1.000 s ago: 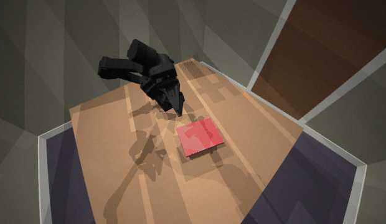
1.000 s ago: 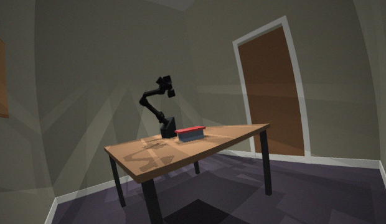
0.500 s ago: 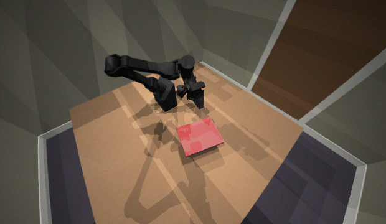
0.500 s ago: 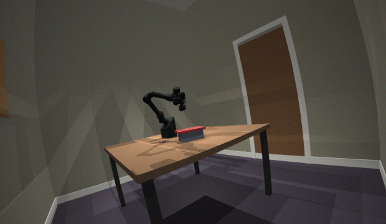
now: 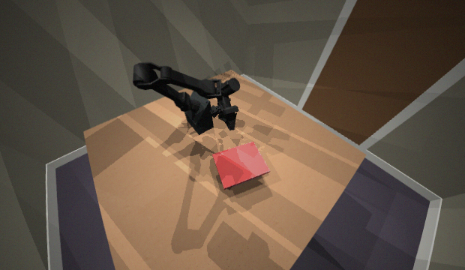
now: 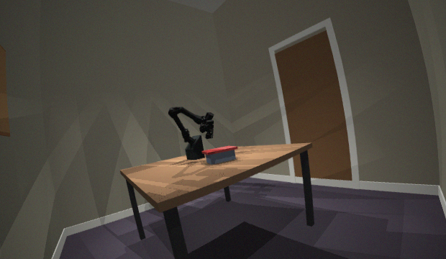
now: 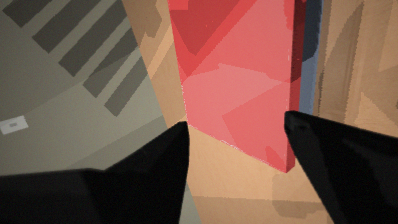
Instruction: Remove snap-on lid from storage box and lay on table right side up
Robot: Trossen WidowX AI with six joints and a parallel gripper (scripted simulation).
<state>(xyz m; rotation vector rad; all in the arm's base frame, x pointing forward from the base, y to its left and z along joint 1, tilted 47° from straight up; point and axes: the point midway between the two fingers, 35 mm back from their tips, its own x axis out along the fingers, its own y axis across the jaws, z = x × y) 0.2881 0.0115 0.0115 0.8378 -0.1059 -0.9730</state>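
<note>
Now: the red lid 11 cm below my gripper tip, 11 cm ahead of it and 6 cm to the right of it. From my gripper tip the other things lie so: box 15 cm below, 11 cm ahead, 6 cm to the right.
</note>
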